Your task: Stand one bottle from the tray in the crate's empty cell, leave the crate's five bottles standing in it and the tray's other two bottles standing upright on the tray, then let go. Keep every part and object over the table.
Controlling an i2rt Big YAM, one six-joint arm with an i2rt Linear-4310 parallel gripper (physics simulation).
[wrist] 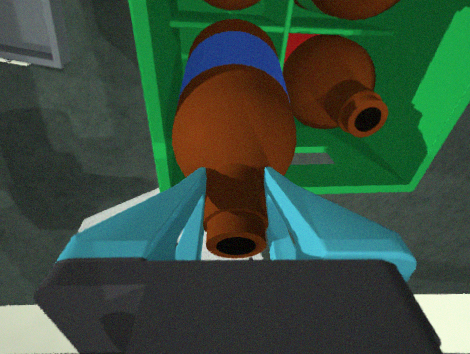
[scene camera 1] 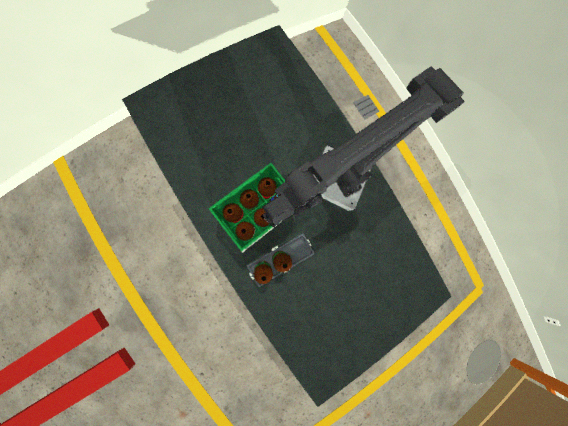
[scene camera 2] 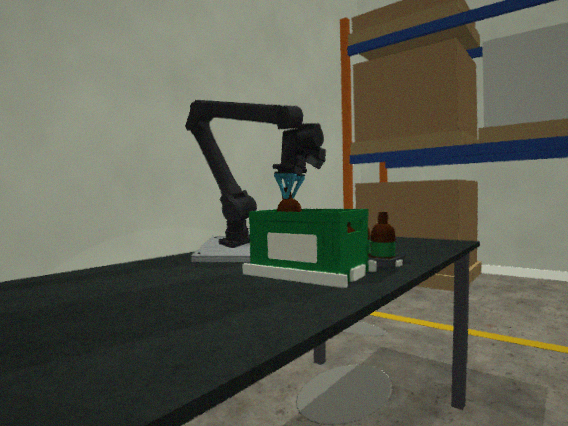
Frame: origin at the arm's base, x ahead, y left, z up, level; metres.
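Seen in the pictures: gripper, fingertip midpoint: (wrist: 235,177) (scene camera 2: 288,199); arm's base, link origin: (scene camera 1: 346,181) (scene camera 2: 237,241).
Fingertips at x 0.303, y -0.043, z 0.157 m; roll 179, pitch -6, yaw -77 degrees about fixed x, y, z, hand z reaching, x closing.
Offsets run from my fingertips to a thing's top centre. Level surfaces: height alone.
My gripper (scene camera 2: 289,196) (wrist: 235,177) is shut on the neck of a brown bottle with a blue label @[dz +0.037, dx +0.006, dy -0.002 m] (scene camera 2: 289,206) (wrist: 235,125). The bottle's lower part is inside a corner cell of the green crate @[dz -0.030, dx +0.104, dy -0.030 m] (scene camera 1: 240,187) (scene camera 2: 330,245) (wrist: 148,95); its base is hidden, so I cannot tell whether it touches the crate floor. Its shoulder shows above the crate rim in scene camera 2. A red-labelled bottle @[dz -0.042, dx +0.028, dy -0.087 m] (scene camera 1: 267,187) (wrist: 327,80) stands in the cell beside it. Other crate bottles @[dz -0.042, dx +0.113, dy -0.076 m] (scene camera 1: 249,198) @[dz -0.042, dx +0.195, dy -0.058 m] (scene camera 1: 232,213) @[dz -0.042, dx +0.184, dy +0.027 m] (scene camera 1: 245,231) @[dz -0.042, dx +0.099, dy +0.013 m] (scene camera 1: 261,218) stand in their cells. Two bottles @[dz -0.045, dx +0.201, dy +0.208 m] (scene camera 1: 263,274) @[dz -0.045, dx +0.114, dy +0.205 m] (scene camera 1: 283,262) stand upright on the grey tray (scene camera 1: 301,247) (scene camera 2: 387,262).
The arm (scene camera 1: 370,135) (scene camera 2: 240,111) reaches over the crate from its base plate (scene camera 1: 345,198) (scene camera 2: 215,255). The tray lies a short way from the crate's long side. The table @[dz -0.205 m] (scene camera 1: 350,320) (scene camera 2: 125,320) has an edge near the crate and tray. A shelf rack (scene camera 2: 346,110) stands behind.
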